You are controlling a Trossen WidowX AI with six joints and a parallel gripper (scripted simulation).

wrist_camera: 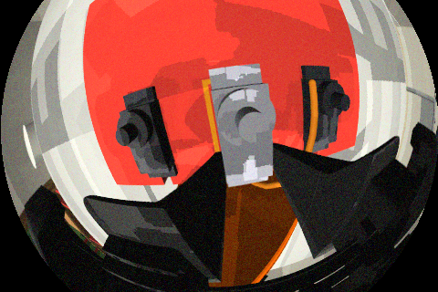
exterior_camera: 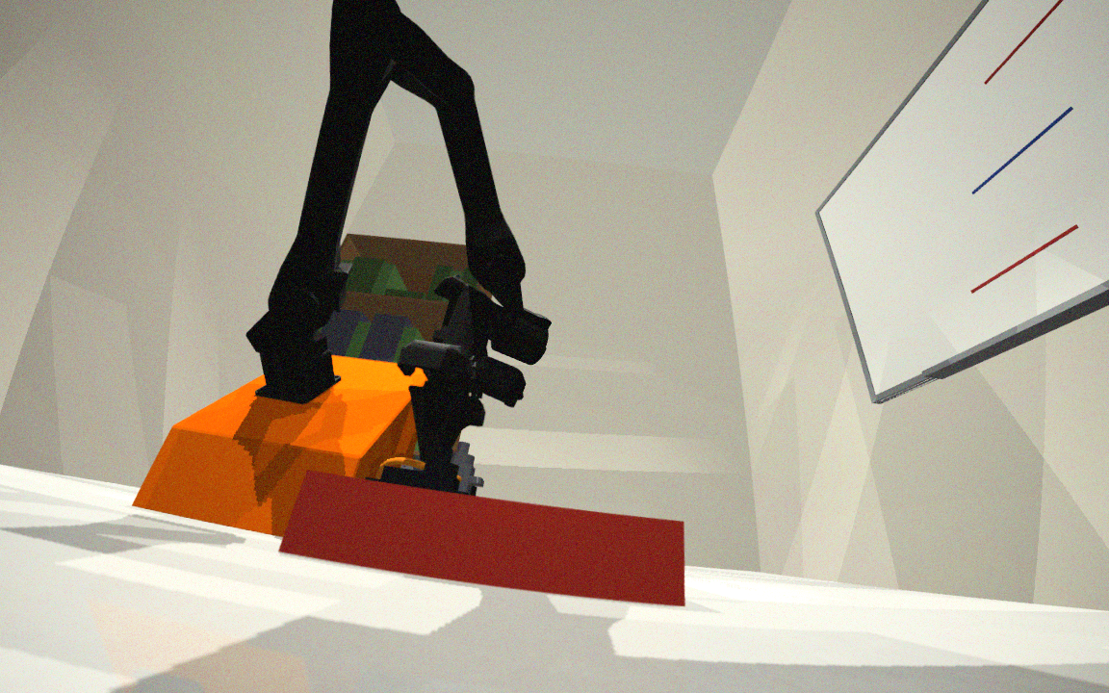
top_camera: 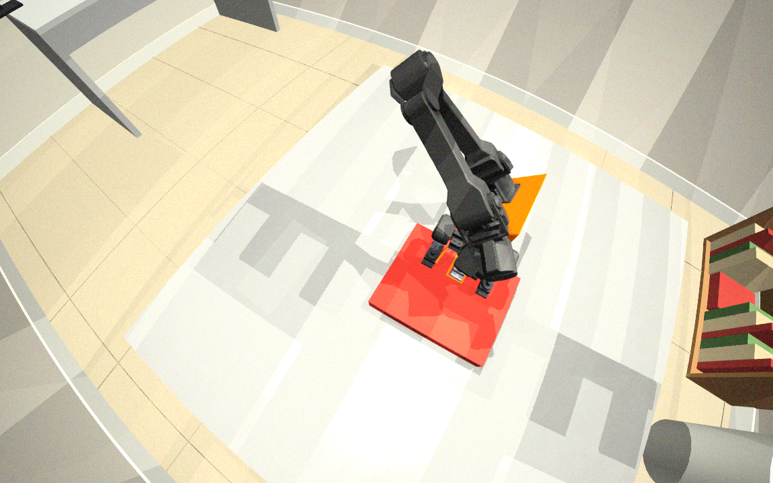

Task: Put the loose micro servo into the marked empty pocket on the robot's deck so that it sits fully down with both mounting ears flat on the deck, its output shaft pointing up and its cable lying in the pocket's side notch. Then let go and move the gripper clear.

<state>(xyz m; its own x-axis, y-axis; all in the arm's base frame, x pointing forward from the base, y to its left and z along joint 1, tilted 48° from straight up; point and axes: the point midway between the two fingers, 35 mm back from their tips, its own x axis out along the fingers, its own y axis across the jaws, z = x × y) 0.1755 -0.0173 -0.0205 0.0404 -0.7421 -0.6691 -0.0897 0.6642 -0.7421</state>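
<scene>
Right now my gripper tip is 12 cm short of the red deck, 1 cm to the right of it and 5 cm above it.
</scene>
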